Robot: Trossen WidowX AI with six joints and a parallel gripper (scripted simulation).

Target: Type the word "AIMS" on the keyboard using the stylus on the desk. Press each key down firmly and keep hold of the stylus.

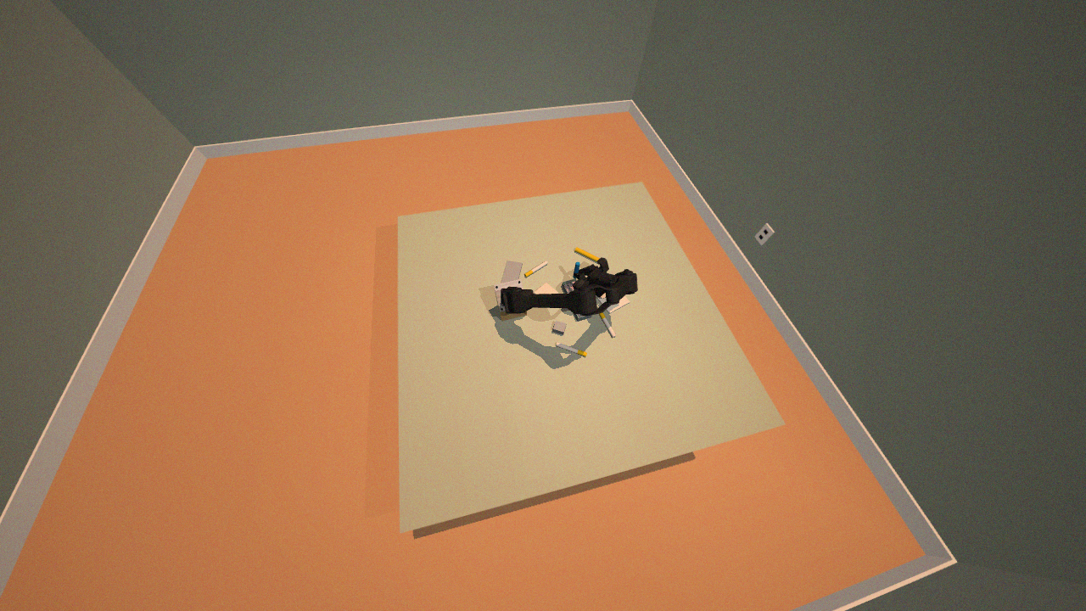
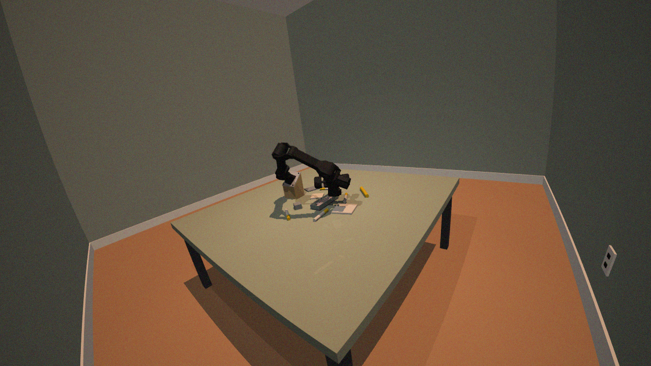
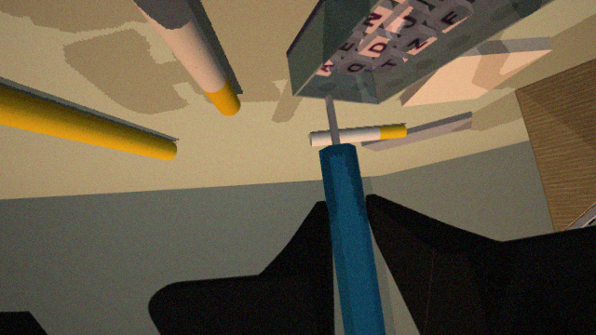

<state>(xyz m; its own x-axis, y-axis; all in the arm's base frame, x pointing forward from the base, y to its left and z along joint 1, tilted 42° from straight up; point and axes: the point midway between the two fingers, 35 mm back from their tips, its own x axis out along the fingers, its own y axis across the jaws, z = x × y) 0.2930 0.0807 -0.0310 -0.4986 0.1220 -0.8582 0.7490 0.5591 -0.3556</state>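
Right now the small grey block is 200 mm to the right of my gripper tip, 90 mm behind it and 70 mm below it. Also, from my gripper tip: blue stylus: 10 mm below; grey stylus tip: 50 mm below; yellow stick: 140 mm to the left, 100 mm ahead, 80 mm below.
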